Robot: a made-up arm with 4 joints.
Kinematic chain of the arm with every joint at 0, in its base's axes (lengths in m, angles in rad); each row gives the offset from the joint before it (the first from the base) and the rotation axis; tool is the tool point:
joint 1: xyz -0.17 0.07 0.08 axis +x
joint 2: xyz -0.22 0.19 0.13 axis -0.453 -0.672 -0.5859
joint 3: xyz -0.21 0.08 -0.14 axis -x
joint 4: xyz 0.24 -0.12 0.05 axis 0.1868 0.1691 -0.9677
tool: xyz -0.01 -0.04 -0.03
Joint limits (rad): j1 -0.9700..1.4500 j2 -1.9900..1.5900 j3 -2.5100..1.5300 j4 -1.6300..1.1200
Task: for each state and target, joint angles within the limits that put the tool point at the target. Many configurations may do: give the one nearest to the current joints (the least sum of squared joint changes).
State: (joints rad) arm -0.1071 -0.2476 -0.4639 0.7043
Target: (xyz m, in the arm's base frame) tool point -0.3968 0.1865 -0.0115
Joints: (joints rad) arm -0.2708 -0.0430 -0.4537 0.6172
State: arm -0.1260 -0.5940 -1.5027 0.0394
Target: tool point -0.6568 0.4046 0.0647
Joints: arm -0.1262 -1.1932 -1.9399 -0.0039
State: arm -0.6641 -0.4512 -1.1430 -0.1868
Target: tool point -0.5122 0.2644 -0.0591
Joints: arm -0.2368 -0.8628 -0.8689 -0.0209
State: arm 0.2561 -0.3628 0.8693 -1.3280
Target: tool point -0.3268 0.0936 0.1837
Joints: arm 0.7823 0.3545 0.0607 -0.9205
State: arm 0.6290 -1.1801 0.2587 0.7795
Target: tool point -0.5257 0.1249 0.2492
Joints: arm 1.0789 -1.4438 -0.3427 1.0823
